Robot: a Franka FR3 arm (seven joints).
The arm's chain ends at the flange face. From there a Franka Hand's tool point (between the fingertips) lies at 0.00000 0.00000 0.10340 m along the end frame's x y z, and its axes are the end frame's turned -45 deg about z.
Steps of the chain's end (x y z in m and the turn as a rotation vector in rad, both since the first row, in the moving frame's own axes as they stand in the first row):
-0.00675 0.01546 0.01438 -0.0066 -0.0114 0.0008
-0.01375 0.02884 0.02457 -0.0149 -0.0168 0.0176
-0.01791 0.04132 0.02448 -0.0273 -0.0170 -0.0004
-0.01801 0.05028 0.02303 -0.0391 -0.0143 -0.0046
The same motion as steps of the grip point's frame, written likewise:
-0.01702 0.00581 0.01437 0.0034 -0.0127 0.0008
-0.03243 0.01051 0.02454 0.0013 -0.0224 0.0176
-0.04512 0.01731 0.02443 -0.0073 -0.0313 -0.0004
-0.05219 0.02464 0.02294 -0.0175 -0.0378 -0.0046

